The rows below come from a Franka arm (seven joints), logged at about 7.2 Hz.
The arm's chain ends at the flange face. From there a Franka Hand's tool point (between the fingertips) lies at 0.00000 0.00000 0.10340 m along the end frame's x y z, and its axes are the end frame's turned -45 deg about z.
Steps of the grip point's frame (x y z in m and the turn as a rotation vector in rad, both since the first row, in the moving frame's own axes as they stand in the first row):
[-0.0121, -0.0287, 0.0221, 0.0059, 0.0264, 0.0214]
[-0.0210, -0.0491, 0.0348, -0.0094, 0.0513, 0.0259]
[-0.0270, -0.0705, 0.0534, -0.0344, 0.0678, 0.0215]
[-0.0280, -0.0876, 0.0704, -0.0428, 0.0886, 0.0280]
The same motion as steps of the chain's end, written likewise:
[-0.0304, -0.0094, 0.0221, 0.0228, 0.0145, 0.0214]
[-0.0540, -0.0169, 0.0349, 0.0296, 0.0429, 0.0259]
[-0.0764, -0.0284, 0.0537, 0.0236, 0.0723, 0.0215]
[-0.0914, -0.0389, 0.0709, 0.0324, 0.0929, 0.0280]

